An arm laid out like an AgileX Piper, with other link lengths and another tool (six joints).
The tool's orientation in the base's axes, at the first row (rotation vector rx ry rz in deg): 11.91, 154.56, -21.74
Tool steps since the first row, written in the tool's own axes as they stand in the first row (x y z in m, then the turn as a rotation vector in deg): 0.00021, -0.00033, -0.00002, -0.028, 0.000, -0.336; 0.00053, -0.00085, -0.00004, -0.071, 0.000, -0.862; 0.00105, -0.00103, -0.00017, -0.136, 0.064, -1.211; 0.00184, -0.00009, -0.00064, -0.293, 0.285, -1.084; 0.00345, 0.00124, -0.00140, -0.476, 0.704, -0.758; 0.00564, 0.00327, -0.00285, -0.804, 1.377, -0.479; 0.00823, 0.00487, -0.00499, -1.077, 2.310, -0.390; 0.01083, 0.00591, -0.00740, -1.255, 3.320, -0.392; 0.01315, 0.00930, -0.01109, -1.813, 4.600, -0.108; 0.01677, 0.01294, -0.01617, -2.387, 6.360, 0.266; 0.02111, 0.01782, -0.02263, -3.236, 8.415, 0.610
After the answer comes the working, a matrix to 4 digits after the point.
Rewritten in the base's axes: -0.00026, -0.00029, 0.00001, -0.100, 0.096, 0.307; -0.00066, -0.00075, 0.00001, -0.257, 0.246, 0.788; -0.00122, -0.00084, -0.00004, -0.316, 0.404, 1.107; -0.00192, 0.00027, -0.00018, -0.082, 0.563, 1.009; -0.00340, 0.00190, -0.00048, 0.289, 0.850, 0.700; -0.00552, 0.00445, -0.00058, 0.824, 1.380, 0.434; -0.00835, 0.00683, -0.00014, 1.291, 2.218, 0.251; -0.01140, 0.00876, 0.00066, 1.653, 3.164, 0.092; -0.01420, 0.01327, 0.00216, 2.520, 4.250, -0.225; -0.01865, 0.01855, 0.00429, 3.530, 5.764, -0.727; -0.02402, 0.02547, 0.00705, 4.837, 7.544, -1.157
The tool's axes in the first row as the columns of a matrix, in the base's axes (rounded; the answer above uses it unrounded):
-0.9062, 0.1993, 0.3729
0.0887, 0.9519, -0.2932
-0.4134, -0.2326, -0.8803

